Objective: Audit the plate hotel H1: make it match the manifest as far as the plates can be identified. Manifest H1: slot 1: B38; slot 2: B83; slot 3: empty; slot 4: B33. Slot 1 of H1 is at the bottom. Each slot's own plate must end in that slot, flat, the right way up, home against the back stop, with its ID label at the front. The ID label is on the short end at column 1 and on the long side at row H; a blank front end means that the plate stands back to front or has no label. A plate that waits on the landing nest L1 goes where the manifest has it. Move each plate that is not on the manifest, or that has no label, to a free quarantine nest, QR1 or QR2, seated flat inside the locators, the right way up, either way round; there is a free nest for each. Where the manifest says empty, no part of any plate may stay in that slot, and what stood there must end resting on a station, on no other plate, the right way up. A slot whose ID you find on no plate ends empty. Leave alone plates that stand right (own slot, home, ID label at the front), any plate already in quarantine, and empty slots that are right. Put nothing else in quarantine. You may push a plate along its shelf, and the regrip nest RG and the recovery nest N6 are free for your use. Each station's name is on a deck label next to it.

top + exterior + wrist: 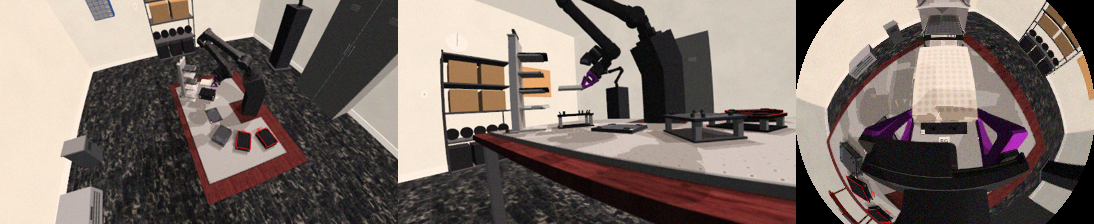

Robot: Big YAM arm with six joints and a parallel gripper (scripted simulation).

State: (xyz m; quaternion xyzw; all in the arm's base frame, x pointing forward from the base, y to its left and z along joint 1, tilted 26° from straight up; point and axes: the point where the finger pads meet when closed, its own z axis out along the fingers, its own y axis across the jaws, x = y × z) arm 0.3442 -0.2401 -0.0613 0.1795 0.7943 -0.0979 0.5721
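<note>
The white plate lies 50 mm ahead of my hand and 20 mm to the right of it. The rest, counted from my hand: dark plate 210 mm ahead, 100 mm to the right, 150 mm above.
</note>
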